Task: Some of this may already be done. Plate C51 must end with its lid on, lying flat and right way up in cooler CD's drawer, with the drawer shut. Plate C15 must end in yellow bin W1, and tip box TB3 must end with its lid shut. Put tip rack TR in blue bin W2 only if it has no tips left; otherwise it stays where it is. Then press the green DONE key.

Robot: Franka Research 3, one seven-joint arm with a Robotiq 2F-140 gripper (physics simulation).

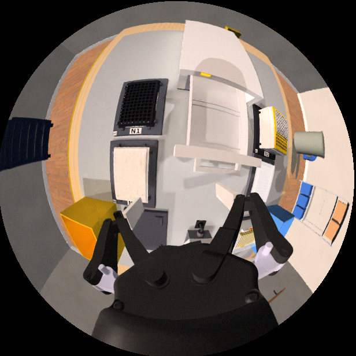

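Note:
My gripper (178, 197) is open and empty, high over the bench. The white cooler (212, 47) stands at the back; its drawer (217, 155) is pulled out, with no plate in it. A black grid-topped plate (140, 102) sits on nest N1. A cream, smooth-topped plate (131, 175) sits on the nest in front of it. A yellow-topped tip rack (280, 131), with tips in part of its holes, is at N2. A white plate (262, 177) lies in front of it. A yellow-and-white gridded box (246, 237) is partly hidden by my right finger. Plate labels are unreadable; the DONE key does not show.
Yellow bin W1 (90, 210) stands at the front left and blue bin W2 (280, 216) at the front right. A small black device (200, 225) stands on a grey block between my fingers. An unoccupied dark nest (156, 227) lies at the left finger. A grey-green cylinder (309, 143) is at the right.

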